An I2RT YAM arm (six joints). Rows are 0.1 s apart.
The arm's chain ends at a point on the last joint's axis. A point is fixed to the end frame.
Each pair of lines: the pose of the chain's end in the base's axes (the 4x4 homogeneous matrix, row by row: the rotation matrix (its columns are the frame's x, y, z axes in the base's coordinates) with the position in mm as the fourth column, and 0 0 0 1 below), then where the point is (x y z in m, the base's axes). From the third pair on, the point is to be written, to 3 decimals.
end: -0.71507 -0.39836 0.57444 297.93; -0.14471 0.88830 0.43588 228.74; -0.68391 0.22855 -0.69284 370.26; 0 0 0 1
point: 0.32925 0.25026 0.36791
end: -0.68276 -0.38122 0.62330 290.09; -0.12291 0.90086 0.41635 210.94; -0.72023 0.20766 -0.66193 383.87; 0 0 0 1
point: 0.32216 0.23145 0.38315
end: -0.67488 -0.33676 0.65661 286.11; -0.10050 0.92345 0.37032 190.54; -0.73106 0.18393 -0.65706 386.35; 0 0 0 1
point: 0.319 0.209 0.386
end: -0.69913 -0.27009 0.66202 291.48; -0.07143 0.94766 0.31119 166.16; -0.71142 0.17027 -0.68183 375.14; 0 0 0 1
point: 0.326 0.183 0.373
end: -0.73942 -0.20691 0.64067 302.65; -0.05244 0.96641 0.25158 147.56; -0.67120 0.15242 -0.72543 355.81; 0 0 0 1
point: 0.338 0.162 0.352
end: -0.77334 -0.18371 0.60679 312.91; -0.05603 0.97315 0.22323 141.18; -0.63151 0.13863 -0.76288 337.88; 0 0 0 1
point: 0.348 0.155 0.332
